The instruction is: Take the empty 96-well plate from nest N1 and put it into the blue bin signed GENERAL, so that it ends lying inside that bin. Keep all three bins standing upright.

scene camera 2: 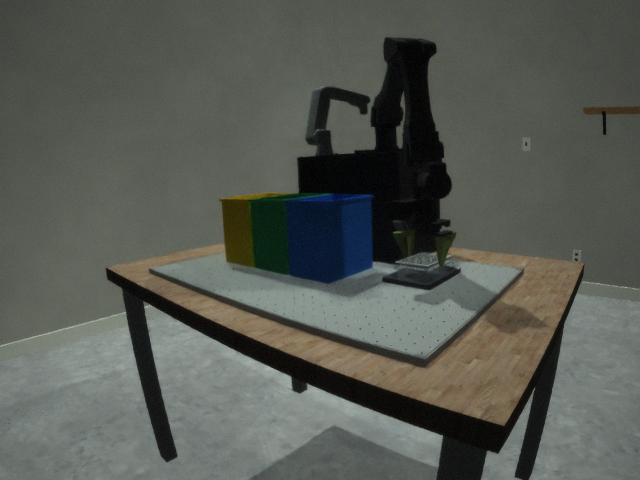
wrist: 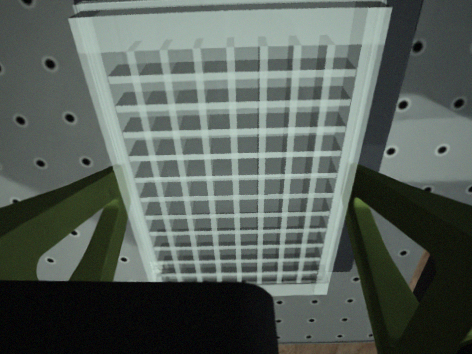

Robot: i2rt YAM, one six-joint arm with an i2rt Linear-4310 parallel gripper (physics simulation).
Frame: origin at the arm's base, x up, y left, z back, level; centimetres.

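Seen in the pictures: gripper, fingertip midpoint: [scene camera 2: 424, 264] [wrist: 236, 176]; arm's base at its link origin: [scene camera 2: 386, 152].
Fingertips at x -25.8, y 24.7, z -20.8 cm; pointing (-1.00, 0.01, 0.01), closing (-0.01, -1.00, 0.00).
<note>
Pixels of each thing's top centre, then the offset from my fingertips to it. Level surfaces: height alone.
- clear 96-well plate at its top centre: [wrist: 235, 201] [scene camera 2: 424, 258] dx +1.5, dy +0.0, dz +0.0 cm
- dark nest at its top centre: [wrist: 250, 163] [scene camera 2: 423, 271] dx -1.7, dy -0.6, dz +0.6 cm
- blue bin at its top centre: [scene camera 2: 329, 197] dx +14.8, dy -21.4, dz -7.6 cm
- green bin at its top centre: [scene camera 2: 290, 196] dx +14.8, dy -34.5, dz -8.4 cm
- yellow bin at its top centre: [scene camera 2: 258, 195] dx +14.8, dy -47.6, dz -9.2 cm
- perforated board at its surface level: dx -3.2 cm
- wooden table at its surface level: dx -4.5 cm
The clear 96-well plate [scene camera 2: 422, 260] [wrist: 235, 156] is between the green fingers of my gripper [scene camera 2: 424, 254] [wrist: 236, 176], which is shut on its two long sides. In the scene view the plate hangs level a little above the dark nest [scene camera 2: 419, 279], apart from it. In the wrist view the dark nest [wrist: 387, 85] shows past the plate's right side. The blue bin [scene camera 2: 330, 237] stands upright to the left of the nest in the scene view; its inside floor and its sign do not show.
A green bin [scene camera 2: 269, 237] and a yellow bin [scene camera 2: 237, 232] stand upright beside the blue bin in a row. They stand on a perforated board [scene camera 2: 330, 315] on the wooden table [scene camera 2: 465, 392]. A black block [scene camera 2: 336, 175] with a grey arm-like device [scene camera 2: 319, 111] stands behind the bins.
</note>
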